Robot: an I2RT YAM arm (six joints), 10 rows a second.
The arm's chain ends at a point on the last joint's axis. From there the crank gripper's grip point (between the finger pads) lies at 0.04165 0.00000 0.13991 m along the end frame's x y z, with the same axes.
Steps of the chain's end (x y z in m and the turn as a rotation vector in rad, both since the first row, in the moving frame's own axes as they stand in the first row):
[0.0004, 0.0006, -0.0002, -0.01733, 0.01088, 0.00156]
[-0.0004, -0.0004, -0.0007, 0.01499, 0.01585, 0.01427]
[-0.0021, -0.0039, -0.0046, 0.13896, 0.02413, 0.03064]
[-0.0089, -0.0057, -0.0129, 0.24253, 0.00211, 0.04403]
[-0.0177, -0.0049, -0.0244, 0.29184, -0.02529, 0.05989]
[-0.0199, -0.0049, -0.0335, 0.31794, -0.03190, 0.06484]
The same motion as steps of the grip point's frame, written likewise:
[0.0019, 0.0031, -0.0007, -0.01733, 0.01088, 0.00156]
[0.0018, -0.0019, -0.0014, 0.01499, 0.01585, 0.01427]
[0.0015, -0.0219, -0.0069, 0.13896, 0.02413, 0.03064]
[-0.0079, -0.0375, -0.0169, 0.24253, 0.00211, 0.04403]
[-0.0201, -0.0429, -0.0290, 0.29184, -0.02529, 0.05989]
[-0.0230, -0.0463, -0.0388, 0.31794, -0.03190, 0.06484]

